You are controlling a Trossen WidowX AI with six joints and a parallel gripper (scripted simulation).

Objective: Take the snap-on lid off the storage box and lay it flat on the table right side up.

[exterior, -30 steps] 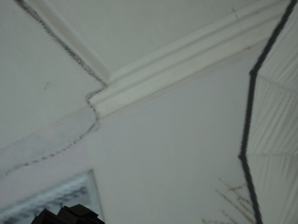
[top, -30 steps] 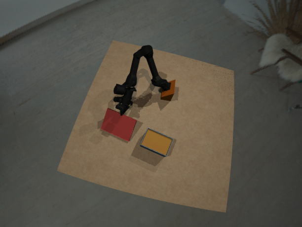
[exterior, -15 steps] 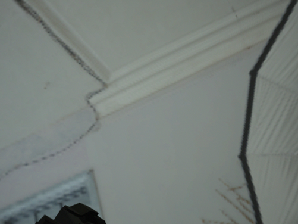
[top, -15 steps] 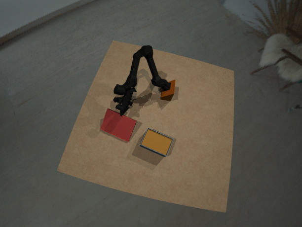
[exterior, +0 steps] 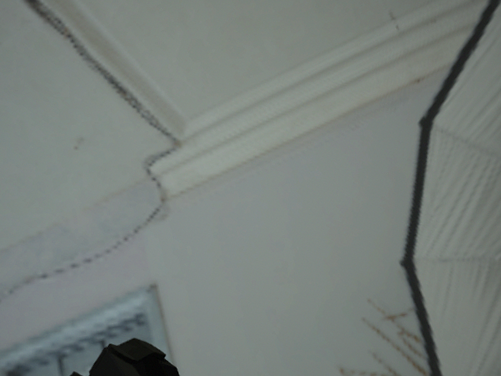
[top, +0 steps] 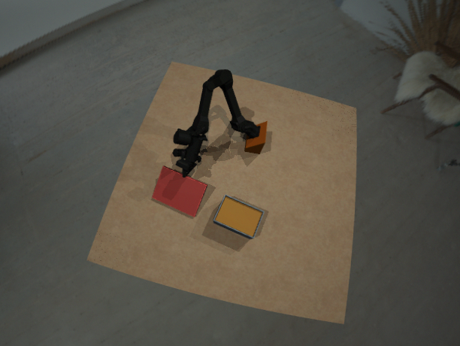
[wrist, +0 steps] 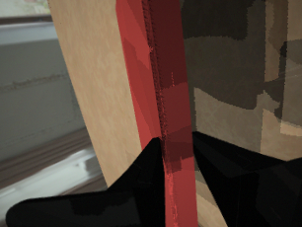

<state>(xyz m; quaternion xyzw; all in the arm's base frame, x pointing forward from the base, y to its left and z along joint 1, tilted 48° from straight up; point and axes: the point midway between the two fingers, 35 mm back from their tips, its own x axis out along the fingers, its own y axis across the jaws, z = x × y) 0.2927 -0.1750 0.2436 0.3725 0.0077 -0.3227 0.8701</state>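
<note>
My gripper tip is 70 mm short of the red lid, 10 mm to the left of it and 30 mm above it. Round my gripper tip: storage box (140 mm ahead, 290 mm to the left, 30 mm below).
</note>
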